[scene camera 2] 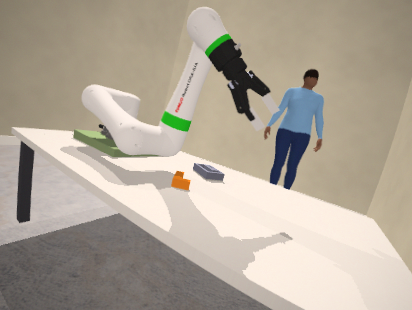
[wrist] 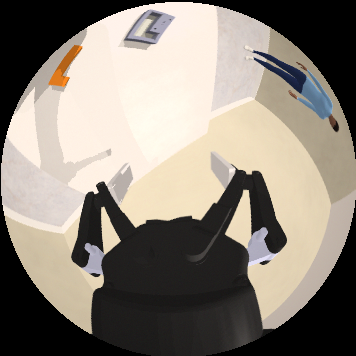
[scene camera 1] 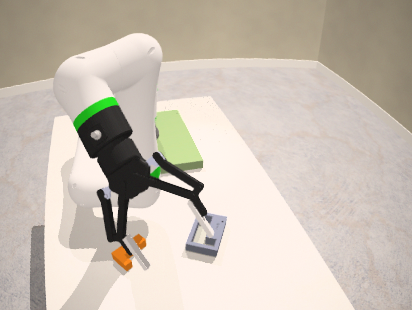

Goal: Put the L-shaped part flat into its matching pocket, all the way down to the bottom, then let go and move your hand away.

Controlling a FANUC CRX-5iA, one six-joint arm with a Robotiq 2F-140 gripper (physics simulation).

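Places are measured from the arm's base along level axes (x ahead, y left, z up), in metres.
Where they show: gripper, between the fingertips: (scene camera 2: 268,120) (wrist: 169,164) (scene camera 1: 178,252).
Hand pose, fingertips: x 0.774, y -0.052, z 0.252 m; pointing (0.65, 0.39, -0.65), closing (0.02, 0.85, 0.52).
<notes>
Things, the pixels of their top centre, and the offset from my fingertips. Level surfaces: height alone.
- orange L-shaped part, centre of its top: (scene camera 1: 132,249) (scene camera 2: 183,175) dz -0.261, dx -0.228, dy -0.071 m
- grey-blue holder, centre of its top: (scene camera 1: 207,229) (scene camera 2: 208,168) dz -0.255, dx -0.251, dy +0.155 m
- white table, height of its surface: dz -0.292 m
The orange L-shaped part (scene camera 1: 120,257) (scene camera 2: 181,183) (wrist: 58,80) lies flat on the table, apart from the holder. In scene camera 1 a finger hides some of it. The grey-blue holder (scene camera 1: 202,249) (scene camera 2: 210,174) (wrist: 163,22) has an L-shaped pocket with a pale bottom, and the pocket is empty. In scene camera 1 a finger covers a piece of the holder. My gripper (scene camera 1: 175,243) (scene camera 2: 268,118) (wrist: 169,164) is wide open with nothing between its fingers. It hangs high above the table, well clear of the part and holder in scene camera 2, and is tilted.
The white table (scene camera 1: 260,260) (scene camera 2: 320,225) bears a green base plate (scene camera 1: 179,140) (scene camera 2: 90,135) by the arm's foot. A person in a light blue top (scene camera 2: 303,112) (wrist: 315,95) stands on the floor beyond the table. The arm's shadow falls across the table.
</notes>
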